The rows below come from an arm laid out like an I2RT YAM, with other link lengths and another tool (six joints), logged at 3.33 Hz.
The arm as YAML. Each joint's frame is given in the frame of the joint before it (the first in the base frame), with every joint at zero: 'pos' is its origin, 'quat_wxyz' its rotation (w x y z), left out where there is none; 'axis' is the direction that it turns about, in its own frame. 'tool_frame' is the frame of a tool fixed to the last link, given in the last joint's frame.
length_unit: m
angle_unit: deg
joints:
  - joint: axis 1
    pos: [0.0, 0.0, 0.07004]
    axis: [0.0, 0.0, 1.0]
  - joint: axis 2
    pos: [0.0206, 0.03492, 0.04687]
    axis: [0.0, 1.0, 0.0]
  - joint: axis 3
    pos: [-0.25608, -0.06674, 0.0]
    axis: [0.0, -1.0, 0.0]
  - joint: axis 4
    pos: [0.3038, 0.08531, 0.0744]
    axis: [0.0, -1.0, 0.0]
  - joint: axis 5
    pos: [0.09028, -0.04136, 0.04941]
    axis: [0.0, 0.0, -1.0]
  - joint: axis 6
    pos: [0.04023, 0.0, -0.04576]
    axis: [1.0, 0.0, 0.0]
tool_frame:
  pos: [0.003, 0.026, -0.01]
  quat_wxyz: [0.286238, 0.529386, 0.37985, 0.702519]
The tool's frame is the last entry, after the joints.
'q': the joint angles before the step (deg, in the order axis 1, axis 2, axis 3, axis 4, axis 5, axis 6). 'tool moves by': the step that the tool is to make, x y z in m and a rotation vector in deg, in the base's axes. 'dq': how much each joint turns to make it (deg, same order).
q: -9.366 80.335 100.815 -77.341 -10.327 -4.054
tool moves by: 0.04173 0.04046 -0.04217 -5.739 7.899 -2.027
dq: 9.005 7.408 -0.067 0.591 11.016 6.403
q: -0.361 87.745 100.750 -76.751 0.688 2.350
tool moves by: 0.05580 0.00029 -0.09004 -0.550 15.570 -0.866
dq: 0.175 14.426 0.001 -1.158 0.919 0.787
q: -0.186 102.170 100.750 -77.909 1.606 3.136
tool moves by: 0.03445 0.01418 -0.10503 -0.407 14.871 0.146
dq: 1.880 15.038 -0.001 0.110 0.307 1.705
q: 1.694 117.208 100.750 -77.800 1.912 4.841
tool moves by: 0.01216 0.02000 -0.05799 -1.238 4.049 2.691
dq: 2.601 7.627 -0.002 3.520 1.028 0.022
